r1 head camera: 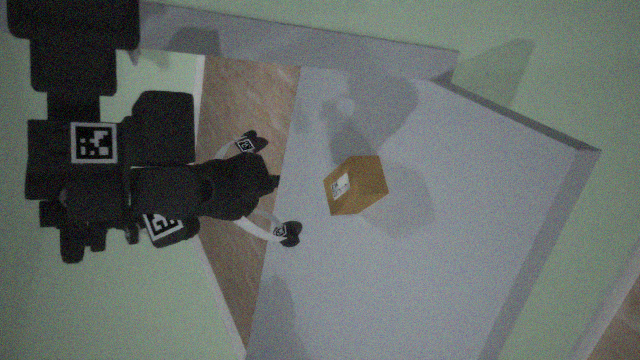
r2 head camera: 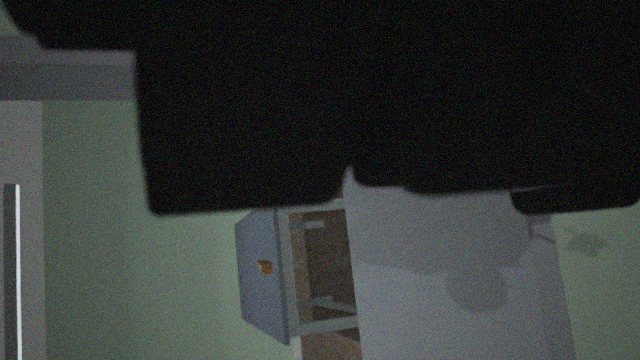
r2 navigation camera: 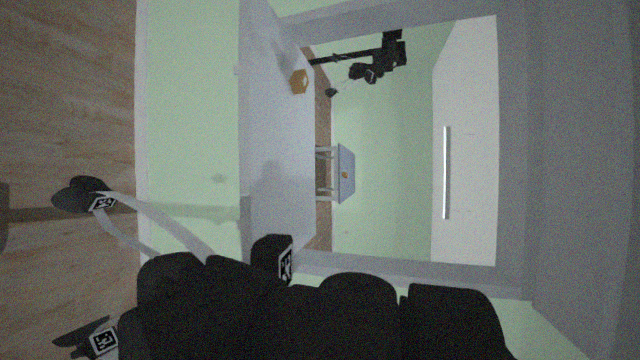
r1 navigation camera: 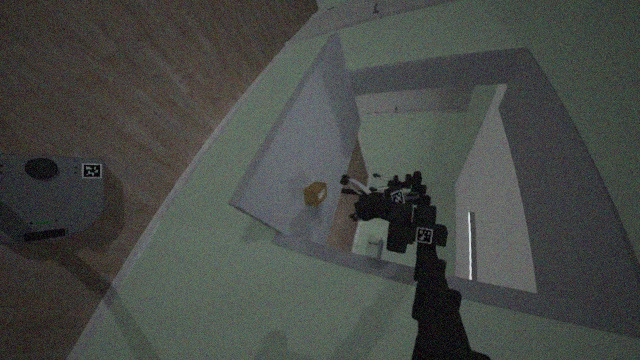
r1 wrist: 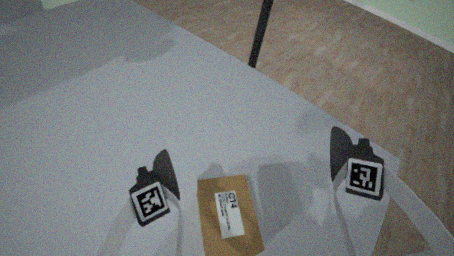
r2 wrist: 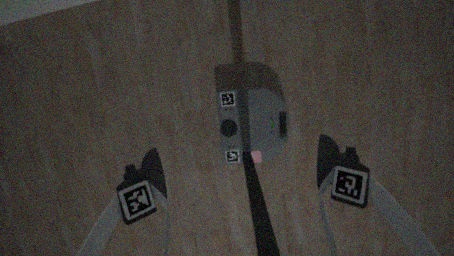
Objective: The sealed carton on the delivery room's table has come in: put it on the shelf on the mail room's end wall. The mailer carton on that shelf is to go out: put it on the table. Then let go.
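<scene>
A brown carton labelled C14 (r1 head camera: 357, 185) (r1 navigation camera: 315, 193) (r1 wrist: 230, 215) (r2 navigation camera: 299, 81) rests on the wide pale ledge (r1 head camera: 425, 280) (r1 navigation camera: 300, 130) (r1 wrist: 125, 100) (r2 head camera: 425, 325) (r2 navigation camera: 280, 150) of the wall opening. The r1 gripper (r1 head camera: 271, 188) (r1 navigation camera: 349, 198) (r1 wrist: 252, 165) is open beside it, with a gap between fingers and carton. A second small carton (r2 head camera: 265, 267) (r2 navigation camera: 345, 175) stands on the blue-grey table (r2 head camera: 260, 305) (r2 navigation camera: 348, 190) beyond the opening. The r2 gripper (r2 navigation camera: 82, 265) (r2 wrist: 241, 167) is open and empty, high above the floor. The end-wall shelf cannot be identified.
The grey frame of the opening (r1 navigation camera: 560, 200) (r2 navigation camera: 512, 150) surrounds the ledge. A robot base (r1 navigation camera: 50, 200) is on the floor beside the wall, and another base (r2 wrist: 260, 120) is below the r2 gripper. Dark arm parts cover much of the r2 head view.
</scene>
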